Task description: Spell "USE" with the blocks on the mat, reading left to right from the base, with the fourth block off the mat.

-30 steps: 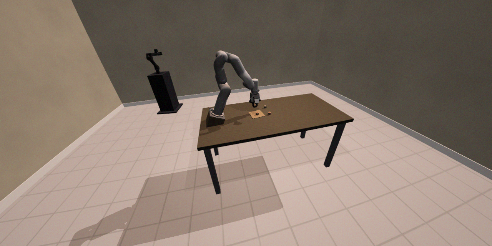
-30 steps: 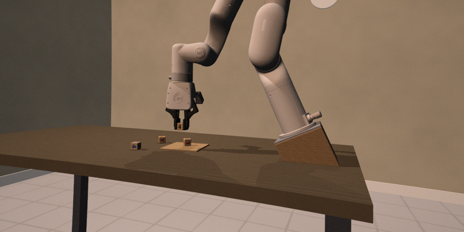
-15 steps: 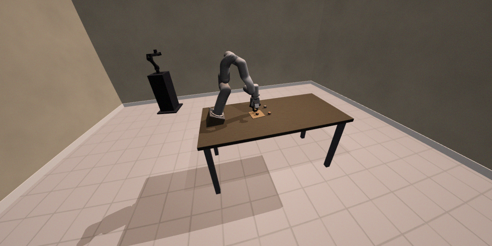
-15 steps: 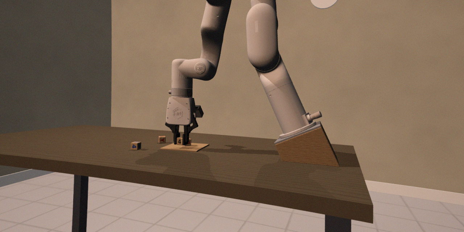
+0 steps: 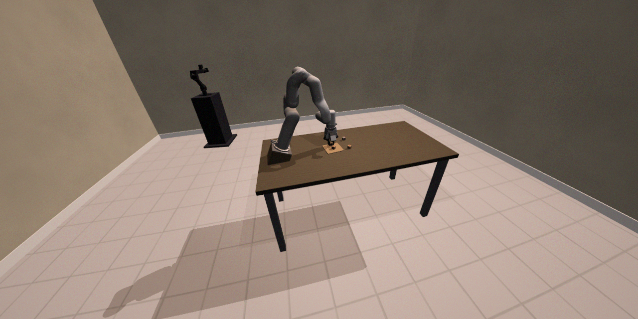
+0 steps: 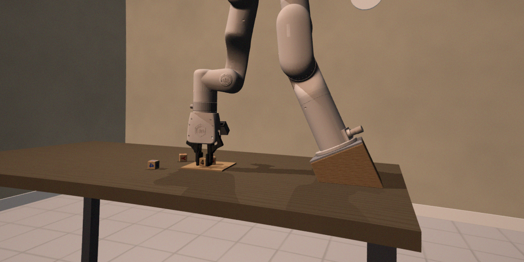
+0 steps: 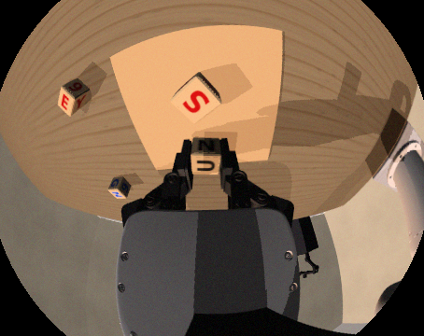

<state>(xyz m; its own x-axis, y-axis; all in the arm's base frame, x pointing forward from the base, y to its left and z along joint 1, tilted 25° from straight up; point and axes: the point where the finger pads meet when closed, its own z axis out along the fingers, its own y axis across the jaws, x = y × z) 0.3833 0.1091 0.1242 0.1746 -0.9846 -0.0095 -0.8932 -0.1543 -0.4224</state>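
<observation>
Now: the tan mat 10 mm ahead of my hand, 40 mm to the right of it and 30 mm below it.
</observation>
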